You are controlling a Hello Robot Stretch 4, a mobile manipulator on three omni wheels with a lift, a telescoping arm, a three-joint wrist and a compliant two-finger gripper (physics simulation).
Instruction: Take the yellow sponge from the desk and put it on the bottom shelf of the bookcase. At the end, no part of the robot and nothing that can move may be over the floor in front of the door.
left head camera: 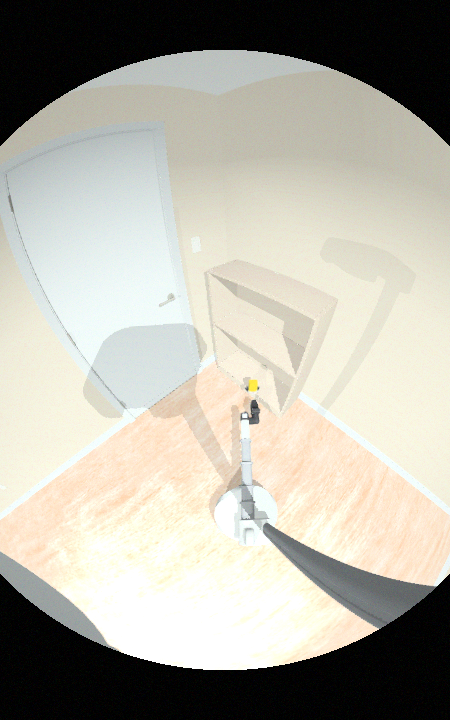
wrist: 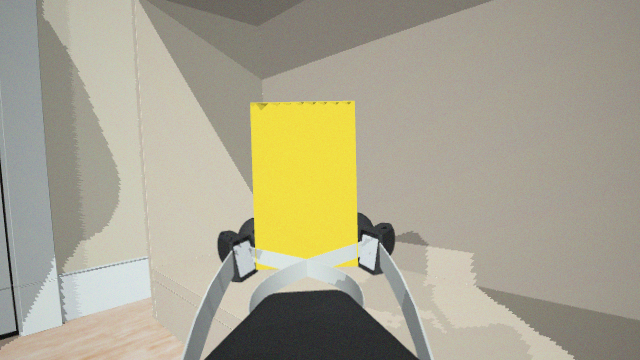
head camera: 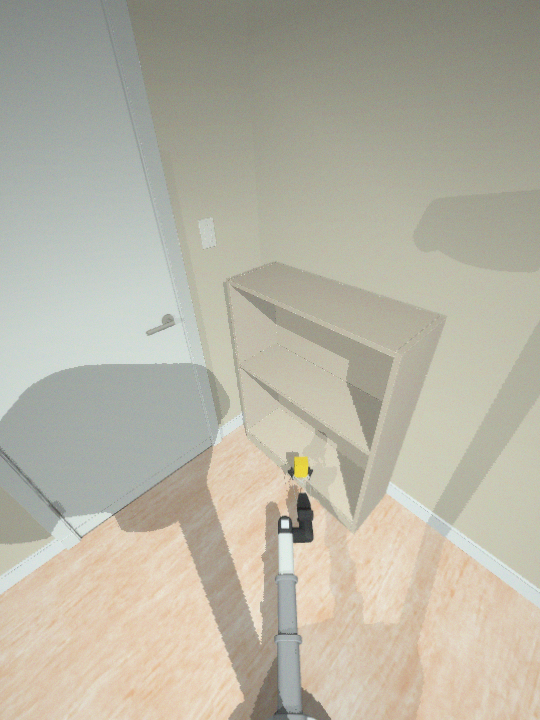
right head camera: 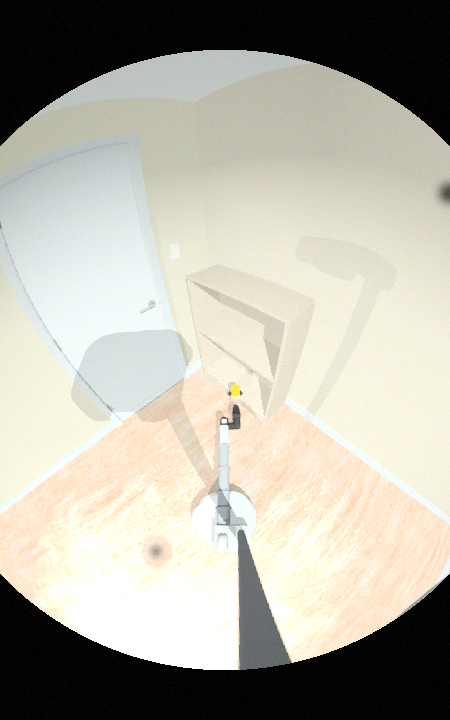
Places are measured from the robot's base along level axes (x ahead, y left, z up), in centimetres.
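Pixels of known places: gripper, fingertip midpoint: (wrist: 306, 235).
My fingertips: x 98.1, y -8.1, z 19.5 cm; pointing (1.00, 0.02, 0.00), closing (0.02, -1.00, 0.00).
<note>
Behind a point stands the place of what it marks.
The yellow sponge (head camera: 301, 466) @(x 93.3, y -8.3, z 27.5 cm) (left head camera: 253, 385) @(x 93.3, y -8.7, z 26.4 cm) (right head camera: 235, 390) @(x 93.3, y -8.7, z 26.5 cm) (wrist: 305, 175) @(x 93.3, y -8.3, z 24.2 cm) is held between the two fingertips of my gripper (head camera: 301, 472) @(x 98.1, y -8.1, z 19.5 cm) (left head camera: 252, 388) @(x 98.1, y -8.1, z 19.5 cm) (right head camera: 235, 392) @(x 98.1, y -8.1, z 19.5 cm) (wrist: 306, 235) @(x 98.1, y -8.1, z 19.5 cm), which is shut on it. The sponge points forward, into the front opening of the lower compartment of the bookcase (head camera: 406, 401) @(x 87.1, y -43.6, z 74.9 cm) (left head camera: 316, 345) @(x 86.6, y -43.1, z 75.9 cm) (right head camera: 294, 350) @(x 87.0, y -43.5, z 74.6 cm). The bottom shelf (head camera: 273, 427) @(x 134.2, y 5.6, z 7.1 cm) (wrist: 390, 295) @(x 115.7, y -18.1, z 7.2 cm) lies below the sponge and the fingers, and their shadow falls on it. The gap between the sponge and the shelf is hard to judge. The desk does not show in these views.
The closed door (head camera: 87, 261) @(x 110.0, y 63.6, z 120.3 cm) (left head camera: 95, 238) @(x 100.5, y 73.5, z 144.1 cm) (right head camera: 79, 254) @(x 101.3, y 72.7, z 141.2 cm) stands left of the bookcase, with floor (head camera: 156, 558) @(x 66.7, y 59.6, z -2.8 cm) in front of it. The middle shelf (head camera: 308, 389) @(x 112.3, y -12.1, z 58.4 cm) is above the gripper. The telescoping arm (head camera: 287, 616) @(x 38.4, y 0.0, z 30.3 cm) reaches out from the base (left head camera: 225, 512) @(x 0.9, y 13.0, z 18.7 cm) (right head camera: 204, 515) @(x 1.8, y 12.2, z 18.7 cm).
</note>
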